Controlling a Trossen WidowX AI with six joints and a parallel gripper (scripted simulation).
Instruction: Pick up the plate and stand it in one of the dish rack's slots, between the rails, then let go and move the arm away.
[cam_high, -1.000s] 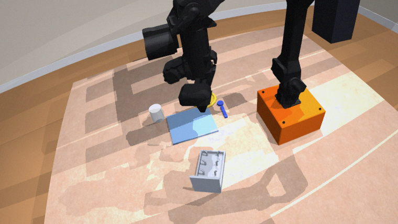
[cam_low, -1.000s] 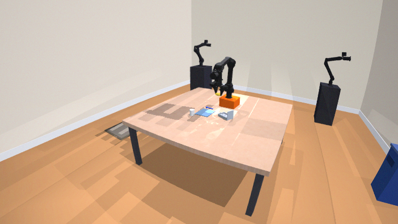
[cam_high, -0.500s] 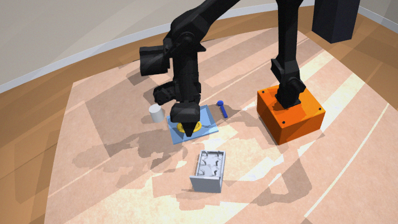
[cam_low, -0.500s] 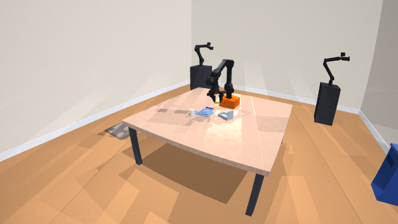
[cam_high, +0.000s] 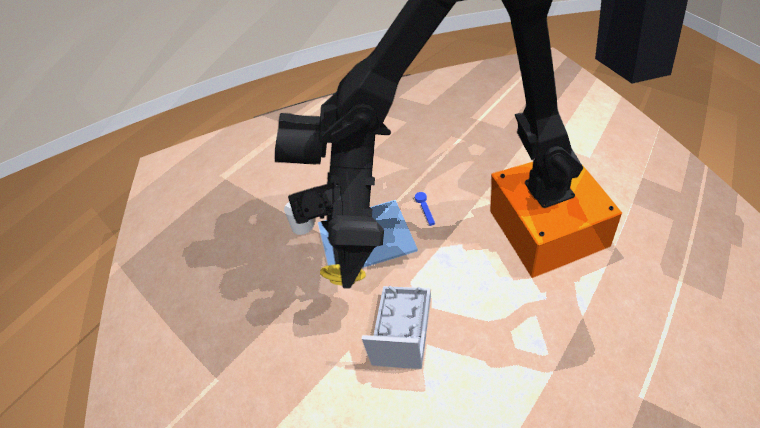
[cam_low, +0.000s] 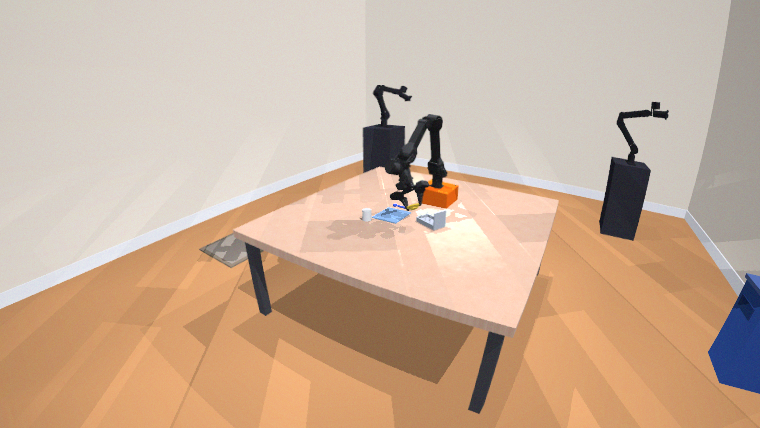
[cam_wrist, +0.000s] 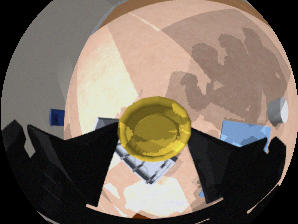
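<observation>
Right now the grey dish rack is 60 mm behind my gripper tip, 60 mm to the left of it and 60 mm below it. From my gripper tip the other things lie so: light blue mat: 60 mm behind, 150 mm to the right, 80 mm below; then yellow plate: 10 mm above; then cup: 50 mm ahead, 220 mm to the right, 60 mm below.
</observation>
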